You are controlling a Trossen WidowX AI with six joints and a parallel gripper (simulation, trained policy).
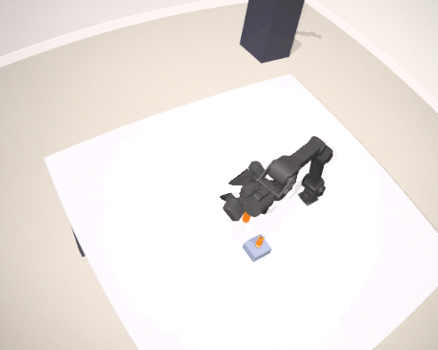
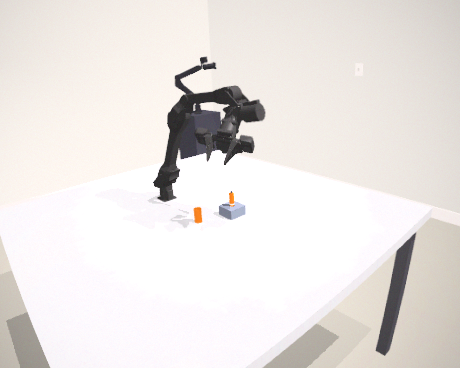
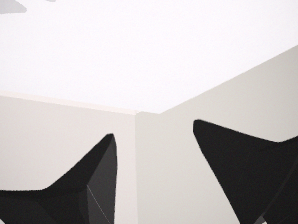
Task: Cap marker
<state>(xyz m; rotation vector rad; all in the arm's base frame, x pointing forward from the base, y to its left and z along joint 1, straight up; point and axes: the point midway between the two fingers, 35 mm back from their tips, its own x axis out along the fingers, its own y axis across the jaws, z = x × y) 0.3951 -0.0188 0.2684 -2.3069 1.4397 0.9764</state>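
Right now my gripper tip is 13 cm past the orange cap, 1 cm to the right of it and 22 cm above it. Round my gripper tip: orange marker: 9 cm behind, 13 cm to the left, 18 cm below; then grey holder block: 9 cm behind, 13 cm to the left, 23 cm below.
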